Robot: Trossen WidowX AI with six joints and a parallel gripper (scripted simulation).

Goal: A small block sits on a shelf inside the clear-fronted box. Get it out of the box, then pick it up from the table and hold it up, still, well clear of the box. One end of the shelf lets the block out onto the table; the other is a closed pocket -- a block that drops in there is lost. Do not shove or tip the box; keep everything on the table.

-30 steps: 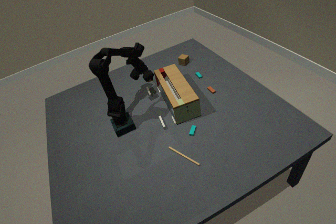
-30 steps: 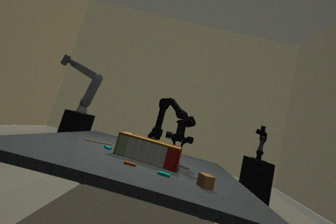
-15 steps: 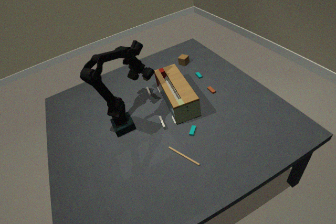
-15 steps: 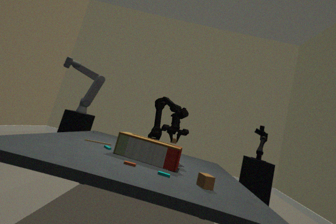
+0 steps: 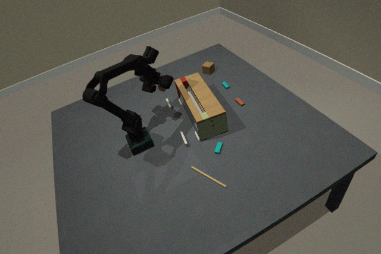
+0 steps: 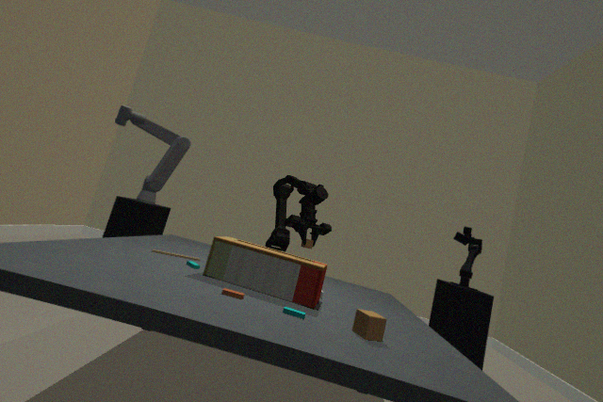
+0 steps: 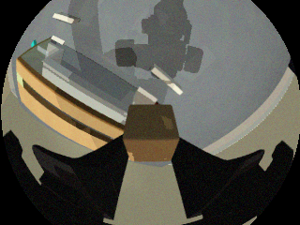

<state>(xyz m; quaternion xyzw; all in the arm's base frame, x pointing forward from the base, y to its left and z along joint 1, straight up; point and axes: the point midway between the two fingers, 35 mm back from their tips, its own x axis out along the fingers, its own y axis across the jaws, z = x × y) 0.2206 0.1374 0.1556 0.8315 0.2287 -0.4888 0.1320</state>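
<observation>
My gripper tip is now 10 mm to the left of the tan block, 10 mm below it and 10 mm past it. The rest, counted from my gripper tip: larger tan cube: 350 mm ahead, 220 mm to the left, 140 mm below; box: 110 mm to the right, 110 mm below, 90 mm ahead; wooden stick: 500 mm to the right, 170 mm below, 30 mm behind.
</observation>
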